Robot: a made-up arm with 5 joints. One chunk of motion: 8 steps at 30 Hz.
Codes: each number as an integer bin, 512 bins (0 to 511) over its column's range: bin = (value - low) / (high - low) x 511, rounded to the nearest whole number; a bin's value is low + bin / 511 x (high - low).
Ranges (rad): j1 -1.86..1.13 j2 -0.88..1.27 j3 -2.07..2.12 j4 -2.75..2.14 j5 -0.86..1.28
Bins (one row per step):
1: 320 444 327 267 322
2: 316 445 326 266 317
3: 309 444 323 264 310
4: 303 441 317 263 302
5: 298 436 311 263 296
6: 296 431 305 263 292
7: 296 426 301 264 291
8: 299 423 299 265 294
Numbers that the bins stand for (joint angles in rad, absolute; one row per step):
1: 0.0124 0.9881 0.6113 -0.1950 0.4885
2: -0.0110 0.9923 0.6031 -0.2045 0.4676
3: -0.0520 0.9881 0.5785 -0.2237 0.4382
4: -0.0871 0.9755 0.5293 -0.2332 0.4047
5: -0.1163 0.9544 0.4801 -0.2332 0.3796
6: -0.1280 0.9334 0.4309 -0.2332 0.3629
7: -0.1280 0.9124 0.3981 -0.2237 0.3587
8: -0.1105 0.8997 0.3817 -0.2141 0.3712

